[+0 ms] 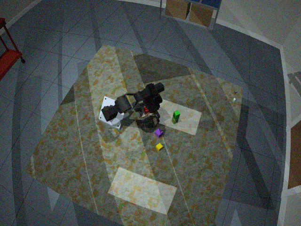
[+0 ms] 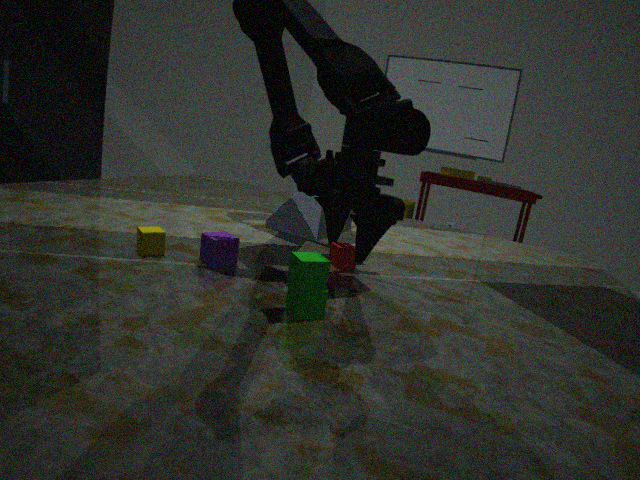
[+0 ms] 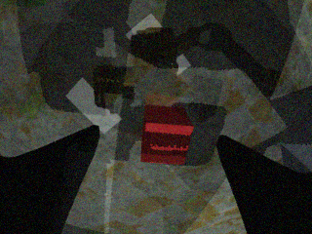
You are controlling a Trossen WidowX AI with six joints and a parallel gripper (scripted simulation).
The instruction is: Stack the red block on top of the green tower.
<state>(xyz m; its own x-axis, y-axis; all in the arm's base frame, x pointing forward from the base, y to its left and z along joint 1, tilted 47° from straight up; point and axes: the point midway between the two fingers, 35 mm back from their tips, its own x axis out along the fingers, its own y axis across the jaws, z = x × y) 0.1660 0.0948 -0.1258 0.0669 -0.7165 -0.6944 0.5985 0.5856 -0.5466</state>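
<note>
My gripper tip is right at the red block. From my gripper tip the other things lie so: purple cube: 15 cm ahead, 11 cm to the right; then green block: 19 cm ahead, 5 cm to the left, 3 cm above; then yellow cube: 20 cm ahead, 20 cm to the right.
</note>
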